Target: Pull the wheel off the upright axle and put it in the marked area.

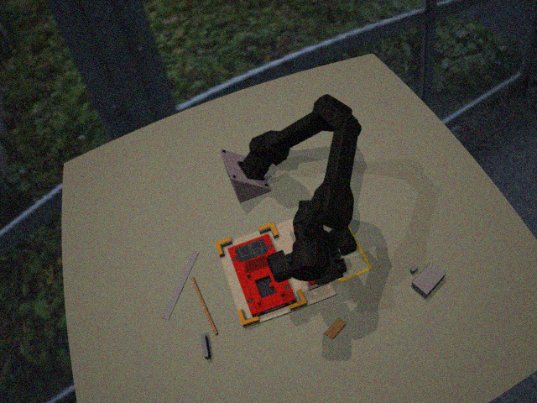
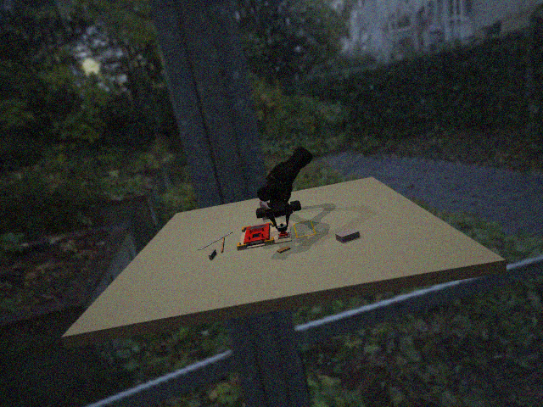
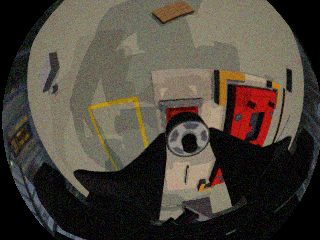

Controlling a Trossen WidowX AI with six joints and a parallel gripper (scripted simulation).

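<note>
Now: the brown block 140 mm ahead of my gripper tip, 30 mm to the right of it and 40 mm below it. Round my gripper tip: grey block: 170 mm ahead, 220 mm to the left, 30 mm below; orange rod: 80 mm behind, 260 mm to the right, 40 mm below; small dark piece: 30 mm ahead, 310 mm to the right, 30 mm below.
</note>
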